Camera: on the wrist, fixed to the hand. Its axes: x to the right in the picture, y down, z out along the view.
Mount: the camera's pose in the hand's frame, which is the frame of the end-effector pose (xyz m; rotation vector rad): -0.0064 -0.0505 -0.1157 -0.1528 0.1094 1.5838
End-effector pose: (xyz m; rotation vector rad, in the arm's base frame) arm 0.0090 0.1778 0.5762 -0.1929 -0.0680 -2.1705
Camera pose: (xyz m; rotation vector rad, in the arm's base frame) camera -0.0419 0.1978 0.4622 -0.1280 0.2437 -0.5983
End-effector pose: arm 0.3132 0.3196 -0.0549 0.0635 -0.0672 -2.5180
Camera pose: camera 0.2961 0.3604 -0.1733 0.0507 0.0943 -0.9289
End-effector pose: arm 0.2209 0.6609 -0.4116 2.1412 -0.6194 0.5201
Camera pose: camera 0.2285 0.7829 -0.3794 1.0591 -2.1417 1.2866
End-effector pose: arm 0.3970 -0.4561 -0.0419 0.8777 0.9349 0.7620
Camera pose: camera 0.2987 -0.4500 -0.1211 1.3822 0.0690 2.1869
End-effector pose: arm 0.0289 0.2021 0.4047 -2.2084 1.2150 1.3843
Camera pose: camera 0.1374 0.1668 0.4590 0.7011 -2.1225 -1.1013
